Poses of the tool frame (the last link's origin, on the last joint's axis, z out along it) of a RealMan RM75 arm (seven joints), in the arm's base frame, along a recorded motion.
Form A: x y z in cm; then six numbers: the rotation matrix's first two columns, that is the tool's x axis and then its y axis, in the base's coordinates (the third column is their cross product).
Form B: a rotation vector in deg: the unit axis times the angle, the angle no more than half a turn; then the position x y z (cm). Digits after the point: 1 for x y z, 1 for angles.
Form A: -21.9, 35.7, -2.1, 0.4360, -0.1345, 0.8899, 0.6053, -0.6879, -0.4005
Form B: -112.8, -22.7, -74.9, -21.9, 35.7, -2.1
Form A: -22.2, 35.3, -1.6, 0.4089, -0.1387, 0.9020, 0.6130, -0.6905, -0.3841
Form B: -111.9, -23.1, -76.9, -22.2, 35.3, -1.6
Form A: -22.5, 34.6, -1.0, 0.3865, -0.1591, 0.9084, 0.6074, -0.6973, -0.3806
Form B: -111.0, -22.0, -78.8, -22.5, 34.6, -1.0
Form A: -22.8, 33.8, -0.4, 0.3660, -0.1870, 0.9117, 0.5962, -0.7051, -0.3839
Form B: -110.1, -20.3, -80.7, -22.8, 33.8, -0.4
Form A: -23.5, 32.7, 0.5, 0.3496, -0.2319, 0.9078, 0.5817, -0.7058, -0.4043
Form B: -108.5, -17.5, -82.2, -23.5, 32.7, 0.5
